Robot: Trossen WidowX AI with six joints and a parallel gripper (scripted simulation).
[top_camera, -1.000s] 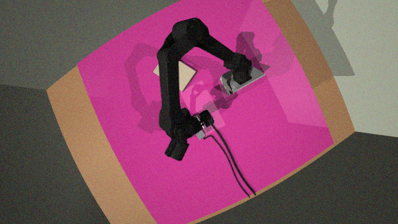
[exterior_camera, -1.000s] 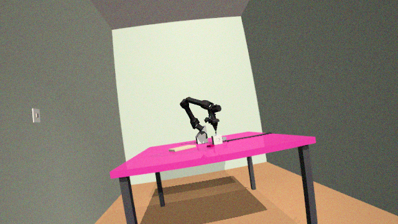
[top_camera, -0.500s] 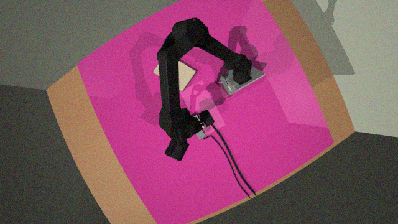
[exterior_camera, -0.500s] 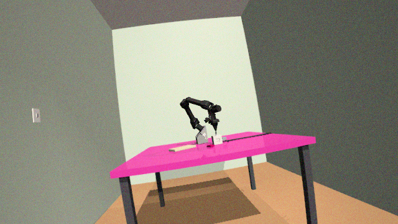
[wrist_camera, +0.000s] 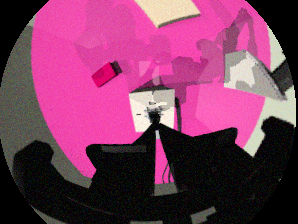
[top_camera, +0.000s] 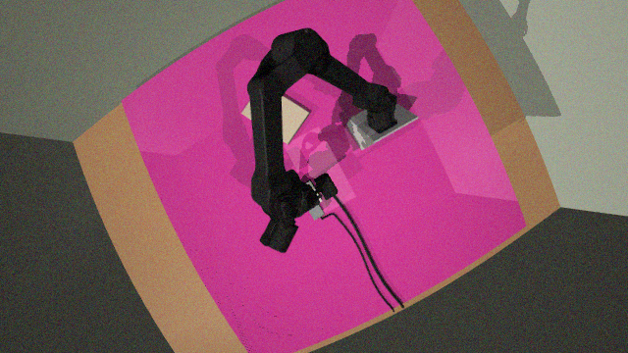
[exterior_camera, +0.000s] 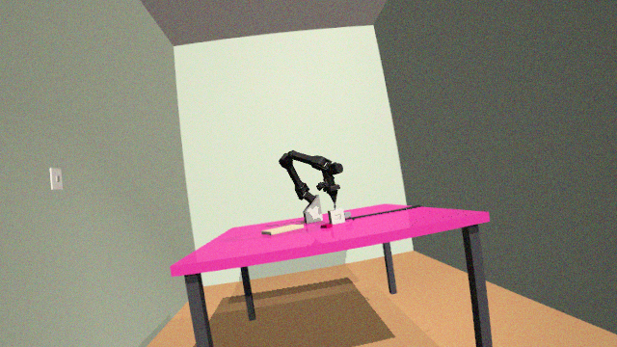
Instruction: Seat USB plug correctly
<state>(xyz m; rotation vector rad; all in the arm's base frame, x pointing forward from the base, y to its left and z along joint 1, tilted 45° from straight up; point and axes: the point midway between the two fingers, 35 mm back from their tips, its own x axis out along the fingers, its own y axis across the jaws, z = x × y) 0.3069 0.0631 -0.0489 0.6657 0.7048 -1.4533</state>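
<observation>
The dark USB plug is 2 cm below my gripper tip. Round my gripper tip: beige flat pad 32 cm to the right, 11 cm below, 4 cm behind; then small magenta block 11 cm below, 11 cm ahead, 9 cm to the right.
</observation>
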